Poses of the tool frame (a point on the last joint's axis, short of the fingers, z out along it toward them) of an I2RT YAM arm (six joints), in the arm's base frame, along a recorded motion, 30 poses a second.
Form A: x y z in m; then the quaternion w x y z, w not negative.
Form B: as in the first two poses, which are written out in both.
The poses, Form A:
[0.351 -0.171 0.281 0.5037 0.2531 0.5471 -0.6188]
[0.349 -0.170 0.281 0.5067 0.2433 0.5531 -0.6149]
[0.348 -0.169 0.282 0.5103 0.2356 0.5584 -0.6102]
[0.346 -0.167 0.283 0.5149 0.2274 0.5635 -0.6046]
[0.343 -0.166 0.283 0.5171 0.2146 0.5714 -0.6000]
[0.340 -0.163 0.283 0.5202 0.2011 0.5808 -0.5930]
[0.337 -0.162 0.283 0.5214 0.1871 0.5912 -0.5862]
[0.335 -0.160 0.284 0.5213 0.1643 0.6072 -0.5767]
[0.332 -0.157 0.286 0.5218 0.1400 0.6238 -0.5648]
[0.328 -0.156 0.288 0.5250 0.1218 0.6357 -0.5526]
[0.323 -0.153 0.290 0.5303 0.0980 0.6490 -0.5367]
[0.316 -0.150 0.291 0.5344 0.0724 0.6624 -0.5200]
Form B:
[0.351 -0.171 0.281 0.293 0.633 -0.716 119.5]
[0.349 -0.170 0.281 0.282 0.642 -0.713 119.1]
[0.348 -0.169 0.282 0.274 0.649 -0.710 118.6]
[0.346 -0.167 0.283 0.265 0.657 -0.705 118.0]
[0.343 -0.166 0.283 0.251 0.668 -0.701 117.7]
[0.340 -0.163 0.283 0.235 0.680 -0.694 117.3]
[0.337 -0.162 0.283 0.219 0.693 -0.687 117.1]
[0.335 -0.160 0.284 0.193 0.712 -0.676 117.2]
[0.332 -0.157 0.286 0.164 0.731 -0.662 117.1]
[0.328 -0.156 0.288 0.143 0.747 -0.649 116.7]
[0.323 -0.153 0.290 0.116 0.765 -0.633 116.0]
[0.316 -0.150 0.291 0.086 0.784 -0.615 115.4]

